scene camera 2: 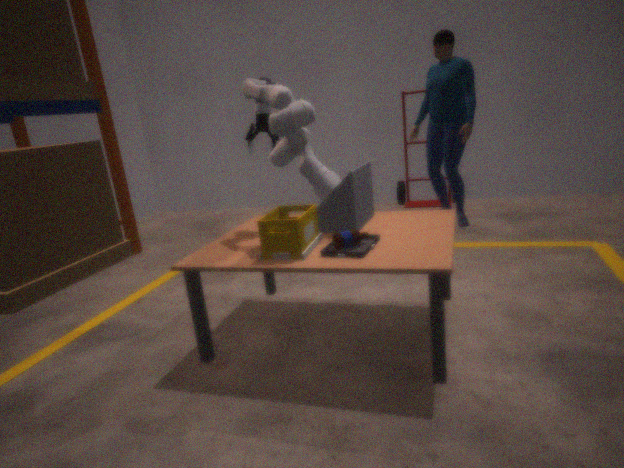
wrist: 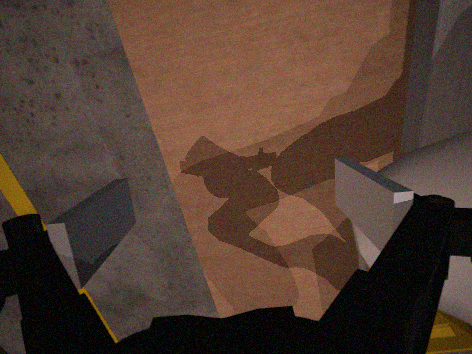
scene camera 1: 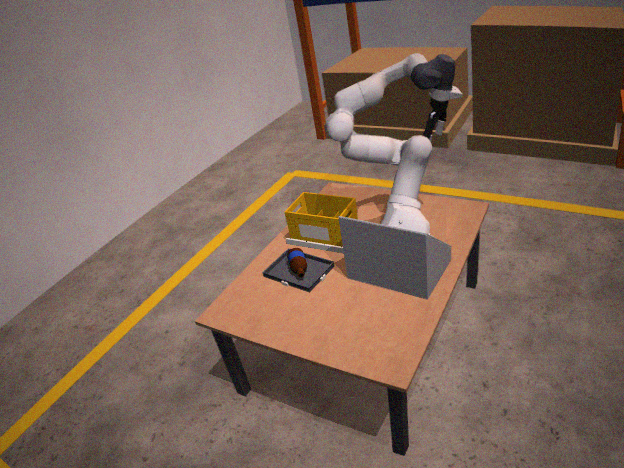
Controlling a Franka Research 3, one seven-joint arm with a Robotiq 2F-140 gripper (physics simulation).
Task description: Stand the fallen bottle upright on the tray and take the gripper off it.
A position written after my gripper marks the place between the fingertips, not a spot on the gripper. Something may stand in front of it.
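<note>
Through the wrist camera I see my own gripper (wrist: 232,191). In scene camera 1 there is a dark tray (scene camera 1: 314,268).
</note>
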